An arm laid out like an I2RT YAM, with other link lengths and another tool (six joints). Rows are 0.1 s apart.
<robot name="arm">
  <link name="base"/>
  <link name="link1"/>
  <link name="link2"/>
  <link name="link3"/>
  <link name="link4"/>
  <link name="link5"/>
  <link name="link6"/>
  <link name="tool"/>
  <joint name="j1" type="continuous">
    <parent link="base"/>
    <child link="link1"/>
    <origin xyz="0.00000 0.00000 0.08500"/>
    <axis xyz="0 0 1"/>
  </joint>
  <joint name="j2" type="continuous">
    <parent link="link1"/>
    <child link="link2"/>
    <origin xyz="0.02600 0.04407 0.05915"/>
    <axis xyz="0 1 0"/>
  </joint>
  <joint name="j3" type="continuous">
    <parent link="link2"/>
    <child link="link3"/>
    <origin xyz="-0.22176 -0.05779 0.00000"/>
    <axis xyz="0 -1 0"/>
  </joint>
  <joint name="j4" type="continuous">
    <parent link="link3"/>
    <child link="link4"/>
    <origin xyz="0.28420 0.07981 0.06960"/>
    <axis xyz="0 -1 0"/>
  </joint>
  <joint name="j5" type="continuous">
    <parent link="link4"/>
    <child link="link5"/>
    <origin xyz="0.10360 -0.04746 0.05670"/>
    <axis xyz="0 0 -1"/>
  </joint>
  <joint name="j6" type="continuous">
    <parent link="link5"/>
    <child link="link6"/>
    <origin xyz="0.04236 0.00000 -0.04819"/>
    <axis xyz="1 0 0"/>
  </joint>
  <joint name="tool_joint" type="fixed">
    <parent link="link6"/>
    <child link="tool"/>
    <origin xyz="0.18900 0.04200 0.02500" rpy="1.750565 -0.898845 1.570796"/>
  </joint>
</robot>
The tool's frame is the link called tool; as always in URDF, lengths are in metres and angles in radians. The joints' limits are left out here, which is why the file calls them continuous.
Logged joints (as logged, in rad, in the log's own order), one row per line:
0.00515, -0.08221, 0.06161, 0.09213, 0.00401, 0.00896
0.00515, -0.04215, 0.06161, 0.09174, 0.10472, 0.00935
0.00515, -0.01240, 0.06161, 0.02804, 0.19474, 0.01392
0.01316, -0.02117, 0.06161, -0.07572, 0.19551, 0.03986
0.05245, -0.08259, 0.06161, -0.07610, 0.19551, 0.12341
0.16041, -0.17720, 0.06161, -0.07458, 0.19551, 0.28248
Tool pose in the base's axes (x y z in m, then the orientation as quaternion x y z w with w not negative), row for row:
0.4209, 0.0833, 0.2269, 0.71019, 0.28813, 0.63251, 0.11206
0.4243, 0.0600, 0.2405, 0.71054, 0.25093, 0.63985, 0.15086
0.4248, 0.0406, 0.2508, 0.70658, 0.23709, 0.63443, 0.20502
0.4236, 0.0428, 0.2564, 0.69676, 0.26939, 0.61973, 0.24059
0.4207, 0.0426, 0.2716, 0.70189, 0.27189, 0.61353, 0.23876
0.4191, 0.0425, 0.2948, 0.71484, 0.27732, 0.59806, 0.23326
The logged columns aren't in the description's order. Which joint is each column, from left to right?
Columns, left to right: j2, j4, j1, j6, j5, j3.
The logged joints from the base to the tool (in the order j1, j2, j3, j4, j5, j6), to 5 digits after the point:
0.06161, 0.00515, 0.00896, -0.08221, 0.00401, 0.09213
0.06161, 0.00515, 0.00935, -0.04215, 0.10472, 0.09174
0.06161, 0.00515, 0.01392, -0.01240, 0.19474, 0.02804
0.06161, 0.01316, 0.03986, -0.02117, 0.19551, -0.07572
0.06161, 0.05245, 0.12341, -0.08259, 0.19551, -0.07610
0.06161, 0.16041, 0.28248, -0.17720, 0.19551, -0.07458

